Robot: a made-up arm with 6 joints. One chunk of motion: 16 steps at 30 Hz.
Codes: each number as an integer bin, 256 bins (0 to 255) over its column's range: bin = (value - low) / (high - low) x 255, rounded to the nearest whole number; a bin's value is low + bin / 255 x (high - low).
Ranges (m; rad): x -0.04..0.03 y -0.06..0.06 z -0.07..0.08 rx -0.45..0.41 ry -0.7..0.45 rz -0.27..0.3
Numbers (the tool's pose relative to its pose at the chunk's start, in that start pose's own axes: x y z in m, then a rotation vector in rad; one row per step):
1: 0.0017 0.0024 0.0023 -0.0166 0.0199 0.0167
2: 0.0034 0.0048 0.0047 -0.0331 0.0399 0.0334
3: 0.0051 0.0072 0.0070 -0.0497 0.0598 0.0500
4: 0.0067 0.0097 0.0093 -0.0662 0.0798 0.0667
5: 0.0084 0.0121 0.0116 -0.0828 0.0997 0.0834
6: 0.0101 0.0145 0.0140 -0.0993 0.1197 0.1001
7: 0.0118 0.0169 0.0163 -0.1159 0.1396 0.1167
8: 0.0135 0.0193 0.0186 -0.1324 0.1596 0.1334
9: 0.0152 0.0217 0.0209 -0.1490 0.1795 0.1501
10: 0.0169 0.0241 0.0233 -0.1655 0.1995 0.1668
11: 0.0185 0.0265 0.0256 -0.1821 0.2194 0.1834
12: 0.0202 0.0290 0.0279 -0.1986 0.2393 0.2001
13: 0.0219 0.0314 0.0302 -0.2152 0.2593 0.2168
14: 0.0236 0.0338 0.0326 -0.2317 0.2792 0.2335
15: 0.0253 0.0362 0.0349 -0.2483 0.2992 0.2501
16: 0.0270 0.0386 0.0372 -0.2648 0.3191 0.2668
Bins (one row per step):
1: 152 133 123 129 160 128
2: 158 138 127 124 164 136
3: 164 143 131 119 168 143
4: 170 148 135 114 173 151
5: 176 153 139 109 177 158
6: 183 158 143 104 182 166
7: 189 163 147 99 186 173
8: 195 169 151 94 191 180
9: 201 174 155 89 195 188
10: 207 179 159 84 199 195
11: 213 184 163 79 204 203
12: 219 189 166 75 208 210
13: 225 194 170 70 213 218
14: 232 199 174 65 217 225
15: 238 204 178 60 222 233
16: 244 210 182 55 226 240

